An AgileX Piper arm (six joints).
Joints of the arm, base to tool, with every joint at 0 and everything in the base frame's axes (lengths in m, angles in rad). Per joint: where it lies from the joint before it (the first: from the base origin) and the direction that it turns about. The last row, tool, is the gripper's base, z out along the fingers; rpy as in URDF.
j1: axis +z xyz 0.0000 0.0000 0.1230
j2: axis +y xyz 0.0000 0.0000 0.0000
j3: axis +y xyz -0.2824 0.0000 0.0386
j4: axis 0.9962 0 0.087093 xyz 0.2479 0.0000 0.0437
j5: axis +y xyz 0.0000 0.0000 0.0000
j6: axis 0.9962 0 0.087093 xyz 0.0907 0.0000 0.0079
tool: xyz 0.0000 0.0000 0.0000 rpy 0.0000 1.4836 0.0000
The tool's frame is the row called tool.
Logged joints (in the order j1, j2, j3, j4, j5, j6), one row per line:
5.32, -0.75, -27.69, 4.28, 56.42, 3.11
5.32, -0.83, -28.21, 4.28, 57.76, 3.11
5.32, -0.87, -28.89, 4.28, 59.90, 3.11
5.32, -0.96, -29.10, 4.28, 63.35, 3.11
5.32, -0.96, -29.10, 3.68, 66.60, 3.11
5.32, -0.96, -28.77, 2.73, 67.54, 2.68
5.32, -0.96, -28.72, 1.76, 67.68, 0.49
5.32, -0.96, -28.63, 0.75, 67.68, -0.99
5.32, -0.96, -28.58, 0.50, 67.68, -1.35
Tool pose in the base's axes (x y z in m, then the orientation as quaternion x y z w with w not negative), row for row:
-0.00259, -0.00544, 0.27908, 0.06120, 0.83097, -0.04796, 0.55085
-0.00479, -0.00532, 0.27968, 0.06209, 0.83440, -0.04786, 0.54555
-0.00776, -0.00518, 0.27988, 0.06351, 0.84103, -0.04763, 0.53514
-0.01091, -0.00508, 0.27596, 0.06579, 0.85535, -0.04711, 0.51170
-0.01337, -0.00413, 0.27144, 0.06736, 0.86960, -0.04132, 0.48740
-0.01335, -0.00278, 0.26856, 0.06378, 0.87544, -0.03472, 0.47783
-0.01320, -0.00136, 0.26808, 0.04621, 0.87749, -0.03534, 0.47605
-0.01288, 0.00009, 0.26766, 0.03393, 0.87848, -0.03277, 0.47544
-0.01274, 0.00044, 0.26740, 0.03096, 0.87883, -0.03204, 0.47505
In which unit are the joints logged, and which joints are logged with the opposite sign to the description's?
The joints are logged in degrees. Opposite sign: j1, j4.
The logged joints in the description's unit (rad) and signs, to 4 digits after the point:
-0.0929, -0.0131, -0.4833, -0.0747, 0.9847, 0.0543
-0.0929, -0.0145, -0.4924, -0.0747, 1.0081, 0.0543
-0.0929, -0.0152, -0.5042, -0.0747, 1.0455, 0.0543
-0.0929, -0.0168, -0.5079, -0.0747, 1.1057, 0.0543
-0.0929, -0.0168, -0.5079, -0.0642, 1.1624, 0.0543
-0.0929, -0.0168, -0.5021, -0.0476, 1.1788, 0.0468
-0.0929, -0.0168, -0.5013, -0.0307, 1.1812, 0.0086
-0.0929, -0.0168, -0.4997, -0.0131, 1.1812, -0.0173
-0.0929, -0.0168, -0.4988, -0.0087, 1.1812, -0.0236

